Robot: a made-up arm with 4 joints.
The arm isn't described. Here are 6 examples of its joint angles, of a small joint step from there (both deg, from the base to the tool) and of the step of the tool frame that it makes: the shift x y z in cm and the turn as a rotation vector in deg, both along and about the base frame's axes.
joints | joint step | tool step
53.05 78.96 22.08 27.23 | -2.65 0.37 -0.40 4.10 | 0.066 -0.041 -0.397 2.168 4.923 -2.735
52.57 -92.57 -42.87 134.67 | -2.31 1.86 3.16 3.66 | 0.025 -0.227 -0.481 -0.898 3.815 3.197
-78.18 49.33 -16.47 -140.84 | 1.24 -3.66 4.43 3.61 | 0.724 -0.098 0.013 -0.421 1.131 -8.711
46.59 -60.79 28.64 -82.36 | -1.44 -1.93 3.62 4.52 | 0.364 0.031 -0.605 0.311 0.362 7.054
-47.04 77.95 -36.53 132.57 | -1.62 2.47 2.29 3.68 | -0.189 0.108 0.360 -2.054 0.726 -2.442
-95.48 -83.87 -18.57 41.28 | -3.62 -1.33 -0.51 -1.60 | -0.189 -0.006 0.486 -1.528 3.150 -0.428
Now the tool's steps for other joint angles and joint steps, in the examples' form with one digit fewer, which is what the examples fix.
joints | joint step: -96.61 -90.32 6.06 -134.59 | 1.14 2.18 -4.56 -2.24
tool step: 0.66 0.09 -0.28 -1.28 0.02 6.93
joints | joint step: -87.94 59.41 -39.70 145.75 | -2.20 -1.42 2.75 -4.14
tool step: 0.11 0.11 0.42 4.53 2.89 -3.26
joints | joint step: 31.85 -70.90 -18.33 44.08 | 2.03 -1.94 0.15 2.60
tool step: 0.11 0.02 0.27 0.87 -0.64 3.13
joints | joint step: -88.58 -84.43 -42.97 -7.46 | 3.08 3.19 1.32 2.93
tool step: 0.11 0.04 -0.29 1.87 -1.27 1.42
